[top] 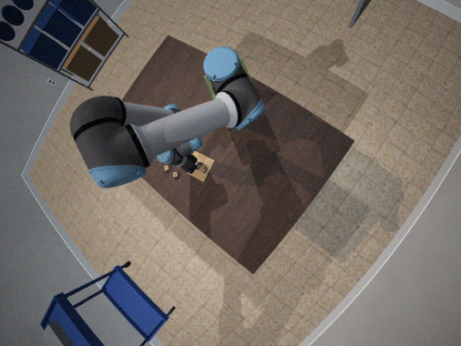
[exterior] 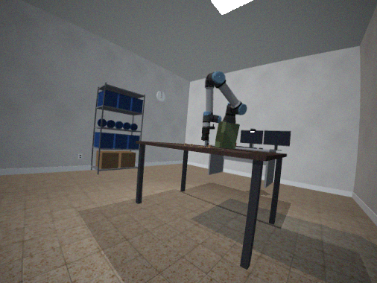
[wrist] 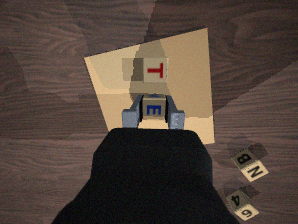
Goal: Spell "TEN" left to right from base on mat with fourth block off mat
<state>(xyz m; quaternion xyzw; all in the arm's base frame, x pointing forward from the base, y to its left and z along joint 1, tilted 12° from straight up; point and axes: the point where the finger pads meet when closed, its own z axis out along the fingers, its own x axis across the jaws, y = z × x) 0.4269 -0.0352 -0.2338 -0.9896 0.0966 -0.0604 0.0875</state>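
Right now the tan mat is 20 mm below my hand. The rest, counted from my hand: N block: 110 mm ahead, 100 mm to the right, 10 mm below.
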